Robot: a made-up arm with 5 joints.
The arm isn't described. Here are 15 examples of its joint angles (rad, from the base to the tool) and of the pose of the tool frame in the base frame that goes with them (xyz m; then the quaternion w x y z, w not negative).
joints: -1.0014 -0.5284 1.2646 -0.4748 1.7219
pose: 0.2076 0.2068 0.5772 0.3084 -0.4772 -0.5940 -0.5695
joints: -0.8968 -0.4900 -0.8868 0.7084 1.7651
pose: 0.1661 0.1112 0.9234 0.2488 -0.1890 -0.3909 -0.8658
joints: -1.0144 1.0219 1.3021 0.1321 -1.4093
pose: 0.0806 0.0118 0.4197 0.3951 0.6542 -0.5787 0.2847
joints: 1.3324 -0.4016 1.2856 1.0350 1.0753
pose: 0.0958 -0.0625 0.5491 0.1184 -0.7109 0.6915 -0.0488
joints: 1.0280 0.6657 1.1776 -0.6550 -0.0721
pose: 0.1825 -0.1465 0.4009 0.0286 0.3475 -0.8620 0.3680
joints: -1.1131 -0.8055 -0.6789 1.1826 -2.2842
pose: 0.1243 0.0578 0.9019 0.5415 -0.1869 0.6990 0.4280
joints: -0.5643 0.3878 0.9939 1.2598 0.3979
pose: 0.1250 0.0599 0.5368 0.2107 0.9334 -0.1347 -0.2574
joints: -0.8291 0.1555 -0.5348 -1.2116 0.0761
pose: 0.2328 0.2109 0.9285 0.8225 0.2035 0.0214 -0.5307
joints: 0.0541 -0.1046 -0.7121 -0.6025 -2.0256
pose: 0.2504 -0.0292 0.9851 0.9669 0.1520 0.2034 0.0244
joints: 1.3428 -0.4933 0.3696 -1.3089 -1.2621
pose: 0.1116 -0.1806 0.9069 0.5248 0.2095 0.0063 -0.8250
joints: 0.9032 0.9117 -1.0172 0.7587 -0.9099
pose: 0.3386 -0.3274 0.6097 0.1481 0.0454 0.8567 -0.4919
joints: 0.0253 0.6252 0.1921 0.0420 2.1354
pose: 0.3992 -0.0245 0.4655 0.0254 -0.8183 -0.4530 -0.3528
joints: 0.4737 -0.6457 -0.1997 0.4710 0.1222
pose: 0.2548 -0.0709 0.8840 0.2661 -0.2492 0.3097 -0.8781
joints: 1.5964 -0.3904 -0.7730 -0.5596 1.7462
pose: 0.0611 -0.1038 1.0172 0.8534 0.0045 0.2209 0.4721
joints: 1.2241 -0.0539 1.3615 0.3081 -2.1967
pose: 0.0962 -0.1407 0.4798 0.2134 -0.6715 -0.7095 0.0132
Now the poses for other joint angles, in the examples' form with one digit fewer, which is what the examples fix.
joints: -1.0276 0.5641 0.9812 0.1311 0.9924
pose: 0.128 0.122 0.423 0.155 -0.916 -0.369 -0.017
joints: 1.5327 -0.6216 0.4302 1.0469 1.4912
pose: 0.077 -0.182 0.668 0.224 0.750 -0.483 0.393
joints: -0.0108 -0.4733 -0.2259 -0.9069 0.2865
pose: 0.216 0.023 0.981 0.454 0.195 -0.083 -0.865
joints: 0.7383 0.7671 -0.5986 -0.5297 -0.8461
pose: 0.405 -0.292 0.702 0.447 0.070 0.518 -0.726
